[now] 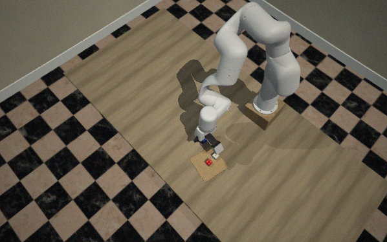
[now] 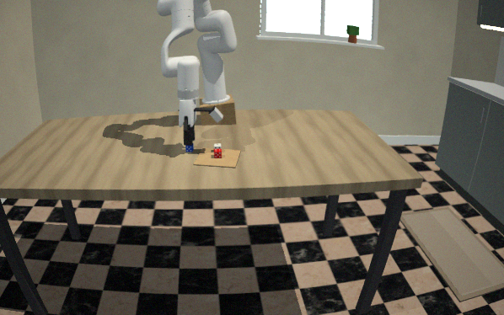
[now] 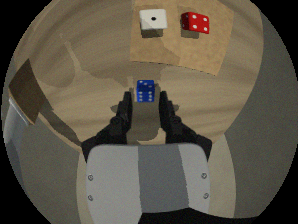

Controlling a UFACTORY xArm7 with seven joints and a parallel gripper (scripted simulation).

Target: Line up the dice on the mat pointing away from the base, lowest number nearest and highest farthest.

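My gripper is now 40 mm above the blue die. The rest, counted from my hand: red die 90 mm to the left, 80 mm ahead, 30 mm below; then white die 100 mm to the left, 30 mm below, 30 mm ahead; then tan mat 90 mm to the left, 80 mm ahead, 50 mm below.
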